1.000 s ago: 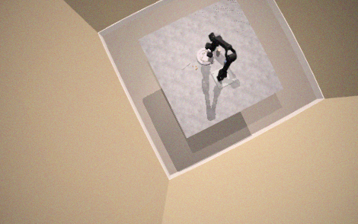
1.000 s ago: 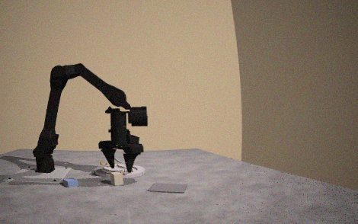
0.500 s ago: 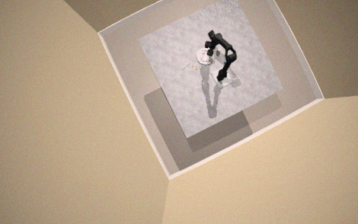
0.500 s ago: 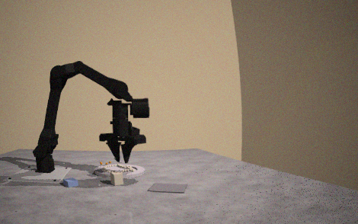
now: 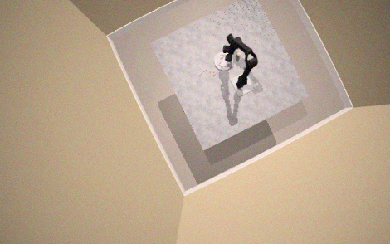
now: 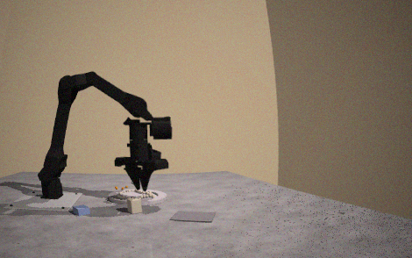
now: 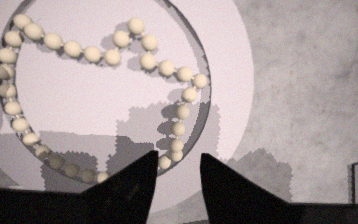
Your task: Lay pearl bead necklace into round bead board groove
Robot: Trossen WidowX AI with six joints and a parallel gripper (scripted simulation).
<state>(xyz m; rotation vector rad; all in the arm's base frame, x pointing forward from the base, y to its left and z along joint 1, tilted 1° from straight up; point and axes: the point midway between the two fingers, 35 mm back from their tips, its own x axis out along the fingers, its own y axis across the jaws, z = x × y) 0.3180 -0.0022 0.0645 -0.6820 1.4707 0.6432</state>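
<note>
My gripper tip is now 6 cm to the right of the round bead board, 3 cm above it and 2 cm past it. Also, from my gripper tip: flat grey plate (17 cm to the right, 13 cm ahead, 4 cm below); cream cube (11 cm to the right, 2 cm below, 2 cm behind); blue block (17 cm behind, 14 cm to the right, 3 cm below).
</note>
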